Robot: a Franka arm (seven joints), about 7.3 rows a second.
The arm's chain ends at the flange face. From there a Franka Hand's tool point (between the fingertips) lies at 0.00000 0.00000 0.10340 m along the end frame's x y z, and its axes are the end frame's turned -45 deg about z.
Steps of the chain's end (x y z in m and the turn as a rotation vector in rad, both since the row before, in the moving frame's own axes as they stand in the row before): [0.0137 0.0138 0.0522 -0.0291 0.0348 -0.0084]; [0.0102 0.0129 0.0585 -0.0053 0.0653 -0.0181]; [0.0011 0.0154 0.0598 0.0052 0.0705 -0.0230]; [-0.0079 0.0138 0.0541 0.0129 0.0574 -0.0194]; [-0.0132 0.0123 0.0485 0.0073 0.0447 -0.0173]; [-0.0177 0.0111 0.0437 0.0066 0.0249 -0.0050]
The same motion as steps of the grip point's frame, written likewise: [0.0004 0.0241 0.0521 -0.0452 0.0040 -0.0084]; [0.0025 0.0215 0.0583 -0.0499 0.0424 -0.0181]; [-0.0045 0.0164 0.0595 -0.0462 0.0535 -0.0230]; [-0.0102 0.0074 0.0539 -0.0315 0.0497 -0.0194]; [-0.0142 0.0021 0.0484 -0.0264 0.0368 -0.0173]; [-0.0181 -0.0033 0.0437 -0.0129 0.0223 -0.0050]
